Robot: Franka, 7 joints.
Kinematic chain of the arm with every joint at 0, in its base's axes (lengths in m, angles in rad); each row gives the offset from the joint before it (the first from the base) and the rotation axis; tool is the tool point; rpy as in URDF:
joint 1: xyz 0 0 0.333 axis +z
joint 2: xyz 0 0 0 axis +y
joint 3: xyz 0 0 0.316 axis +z
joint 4: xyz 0.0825 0 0 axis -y
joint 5: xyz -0.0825 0 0.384 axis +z
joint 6: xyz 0 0 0 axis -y
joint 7: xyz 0.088 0 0 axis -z
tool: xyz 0 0 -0.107 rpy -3.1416 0 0
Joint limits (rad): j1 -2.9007..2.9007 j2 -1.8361..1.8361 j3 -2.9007..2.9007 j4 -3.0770..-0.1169 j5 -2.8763..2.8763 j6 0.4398..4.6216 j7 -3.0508..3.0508
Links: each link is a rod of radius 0.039 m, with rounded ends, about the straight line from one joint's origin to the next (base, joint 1, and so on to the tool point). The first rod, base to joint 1, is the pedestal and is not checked.
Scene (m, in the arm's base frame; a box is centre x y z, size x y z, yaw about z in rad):
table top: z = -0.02
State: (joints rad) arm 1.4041 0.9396 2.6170 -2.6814 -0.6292 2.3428 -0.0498
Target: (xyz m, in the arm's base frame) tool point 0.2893 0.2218 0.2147
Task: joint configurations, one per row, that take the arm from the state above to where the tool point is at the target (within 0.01 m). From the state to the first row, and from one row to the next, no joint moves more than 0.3 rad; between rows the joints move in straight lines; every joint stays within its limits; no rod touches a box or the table.
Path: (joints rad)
1: 1.1331 0.8052 2.3516 -2.6642 -0.6682 2.2491 -0.0498
2: 0.8621 0.6708 2.0862 -2.6471 -0.7071 2.1553 -0.0498
3: 0.5911 0.5364 1.8207 -2.6299 -0.7461 2.0616 -0.0498
4: 0.3201 0.4020 1.5553 -2.6128 -0.7851 1.9679 -0.0498
5: 0.0491 0.2676 1.2899 -2.5956 -0.8240 1.8742 -0.0498
6: -0.2219 0.1332 1.0245 -2.5785 -0.8630 1.7804 -0.0498

